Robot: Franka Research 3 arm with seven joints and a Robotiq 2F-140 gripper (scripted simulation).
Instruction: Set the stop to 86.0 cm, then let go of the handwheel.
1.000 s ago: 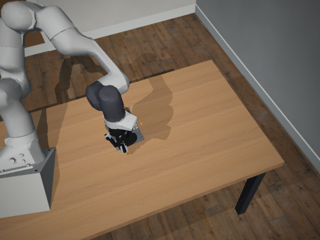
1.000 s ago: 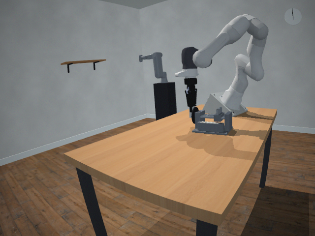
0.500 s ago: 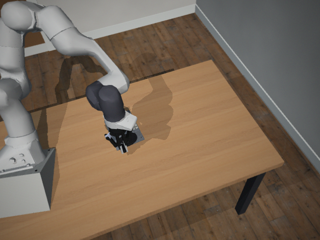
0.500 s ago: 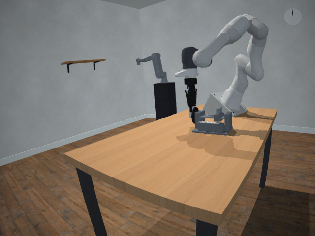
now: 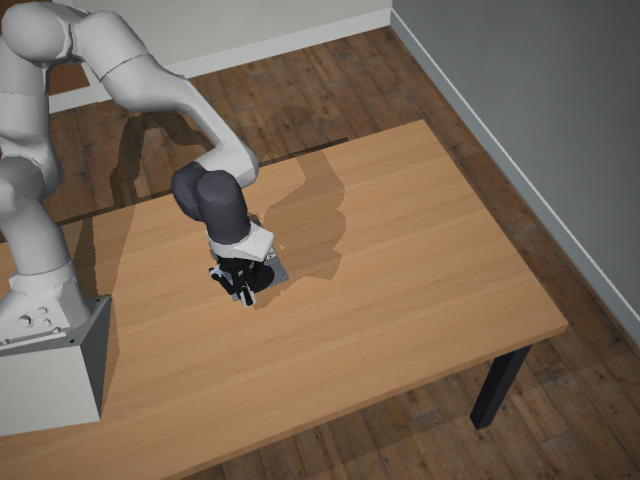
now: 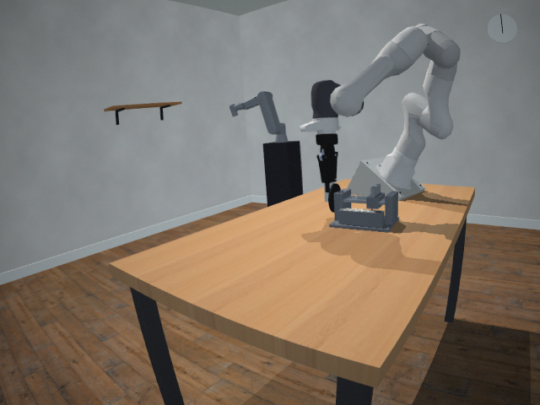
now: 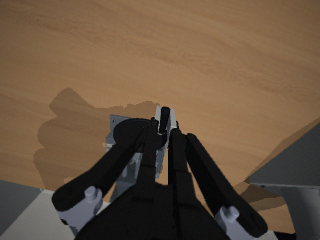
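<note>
My hand is 2 cm to the right of the black handwheel, 2 cm above it and 1 cm short of it. Also, from my hand: sliding stop block 18 cm to the left, 5 cm ahead.
</note>
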